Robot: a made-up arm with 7 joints.
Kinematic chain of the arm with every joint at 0, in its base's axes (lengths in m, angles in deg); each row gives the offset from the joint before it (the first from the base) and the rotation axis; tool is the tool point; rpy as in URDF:
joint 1: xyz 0 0 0 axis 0.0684 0.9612 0.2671
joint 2: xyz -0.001 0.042 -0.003 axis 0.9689 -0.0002 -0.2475
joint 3: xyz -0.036 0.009 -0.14 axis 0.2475 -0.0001 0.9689
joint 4: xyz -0.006 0 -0.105 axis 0.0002 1 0
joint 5: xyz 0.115 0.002 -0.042 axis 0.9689 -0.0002 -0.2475
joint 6: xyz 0.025 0 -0.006 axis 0.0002 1 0
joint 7: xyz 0.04 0 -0.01 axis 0.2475 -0.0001 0.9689
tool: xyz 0 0 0 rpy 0 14.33 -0.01
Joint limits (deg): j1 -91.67..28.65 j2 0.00..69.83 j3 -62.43..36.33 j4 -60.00..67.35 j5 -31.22..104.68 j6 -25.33..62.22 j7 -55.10..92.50
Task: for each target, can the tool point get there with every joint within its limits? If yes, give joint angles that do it. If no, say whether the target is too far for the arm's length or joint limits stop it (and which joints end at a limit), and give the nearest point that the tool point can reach.
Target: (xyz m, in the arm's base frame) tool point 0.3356 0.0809 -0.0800
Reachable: yes | joints -50.49 25.60 -4.98 4.22 -16.86 -11.64 57.53
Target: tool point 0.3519 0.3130 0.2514
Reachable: no: too far | nearest point 0.2956 0.2823 0.1830 | short by 0.094 m
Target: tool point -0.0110 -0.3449 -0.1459
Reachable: no: joint limits stop it (at a limit: joint 2, joint 3, joint 6) | nearest point 0.0365 -0.1327 -0.2065 | short by 0.226 m
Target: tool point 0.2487 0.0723 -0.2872
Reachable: yes | joints -28.63 26.77 -31.99 20.29 10.03 -0.56 -19.97
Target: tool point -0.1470 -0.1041 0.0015
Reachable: no: joint limits stop it (at a limit: joint 1, joint 2, joint 3, joint 4, joint 6) | nearest point -0.0256 -0.0586 -0.1015 | short by 0.166 m
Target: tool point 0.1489 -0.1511 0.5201
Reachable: no: too far | nearest point 0.2182 -0.0679 0.1386 | short by 0.397 m
